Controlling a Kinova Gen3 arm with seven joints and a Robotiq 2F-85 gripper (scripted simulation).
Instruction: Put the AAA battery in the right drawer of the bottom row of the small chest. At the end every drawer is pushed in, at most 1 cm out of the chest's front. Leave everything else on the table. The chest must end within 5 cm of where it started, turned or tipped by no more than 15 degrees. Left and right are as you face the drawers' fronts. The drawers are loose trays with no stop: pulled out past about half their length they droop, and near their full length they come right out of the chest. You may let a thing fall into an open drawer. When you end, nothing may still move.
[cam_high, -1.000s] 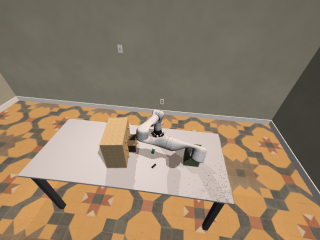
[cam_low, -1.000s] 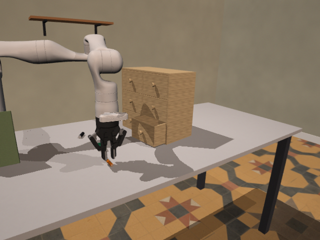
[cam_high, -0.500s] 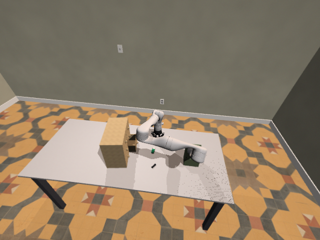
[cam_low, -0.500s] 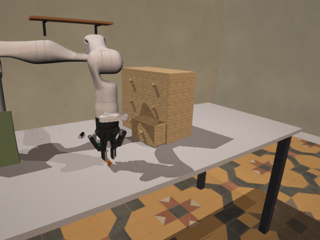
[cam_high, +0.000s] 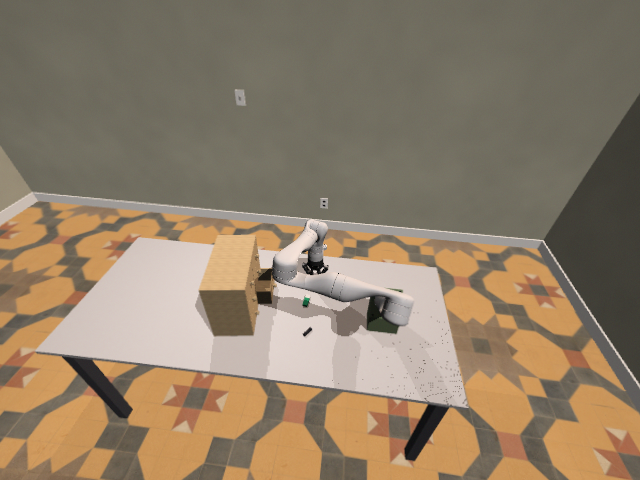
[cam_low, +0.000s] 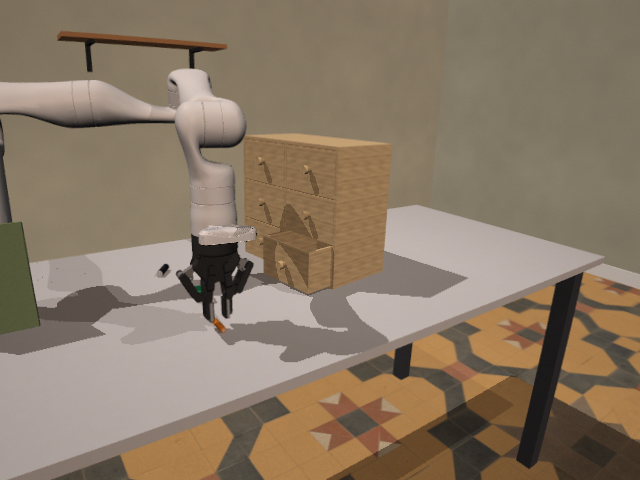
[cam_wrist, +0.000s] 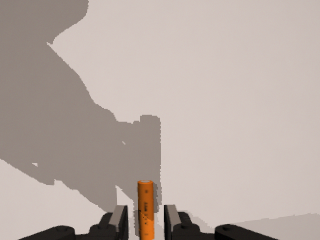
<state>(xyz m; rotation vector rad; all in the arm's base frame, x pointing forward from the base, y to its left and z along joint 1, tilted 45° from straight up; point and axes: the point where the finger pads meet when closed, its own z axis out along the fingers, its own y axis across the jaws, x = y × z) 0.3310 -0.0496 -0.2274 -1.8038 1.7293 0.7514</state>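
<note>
Right now my hand is 3 cm above the orange AAA battery. From my hand the other things lie so: white eraser (13 cm to the left, 3 cm below, 2 cm ahead); then small black cylinder (30 cm to the left, 3 cm below, 2 cm behind).
</note>
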